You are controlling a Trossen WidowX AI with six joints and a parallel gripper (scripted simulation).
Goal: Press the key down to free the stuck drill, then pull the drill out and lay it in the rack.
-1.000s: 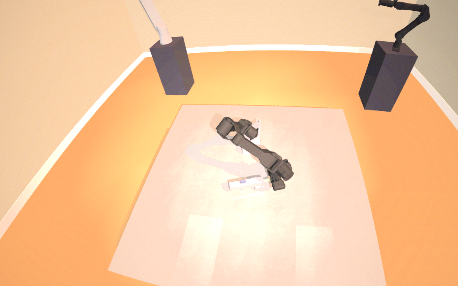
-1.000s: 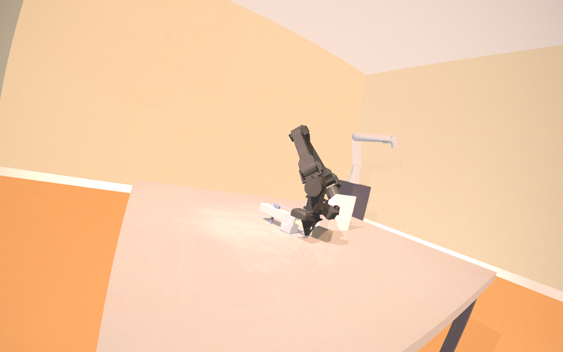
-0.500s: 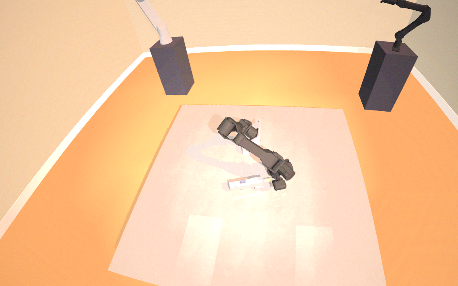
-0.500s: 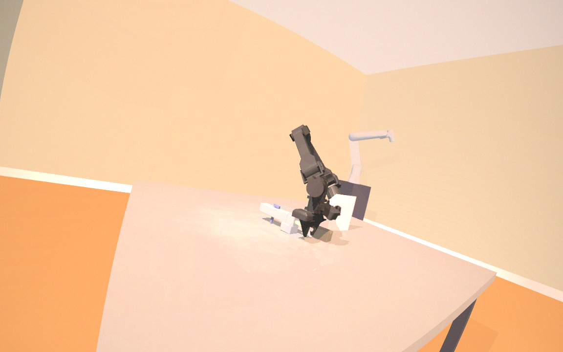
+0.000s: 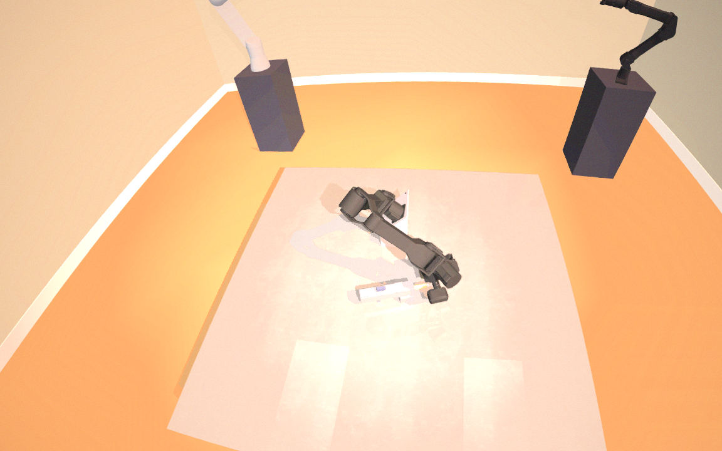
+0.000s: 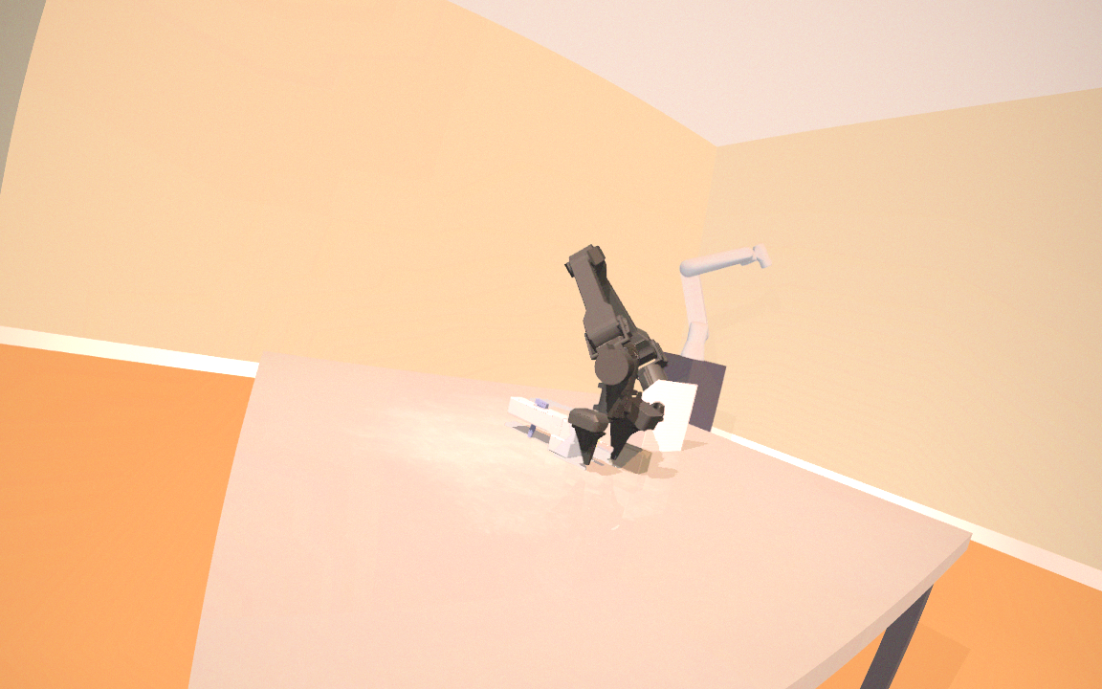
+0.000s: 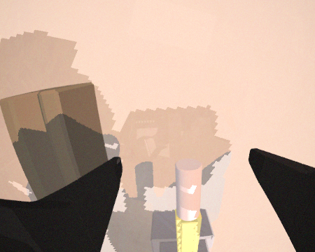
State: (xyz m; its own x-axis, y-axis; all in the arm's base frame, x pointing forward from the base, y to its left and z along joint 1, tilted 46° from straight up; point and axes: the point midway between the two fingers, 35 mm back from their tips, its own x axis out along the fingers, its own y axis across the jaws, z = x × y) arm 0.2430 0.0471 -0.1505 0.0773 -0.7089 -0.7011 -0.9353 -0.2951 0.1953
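The yellow drill lies 10 mm ahead of my gripper tip, 50 mm to the right of it and 30 mm above it. Round my gripper tip: small purple piece: 60 mm ahead, 170 mm to the right, 40 mm above; olive-brown block: 80 mm behind, 10 mm to the right, 10 mm above.
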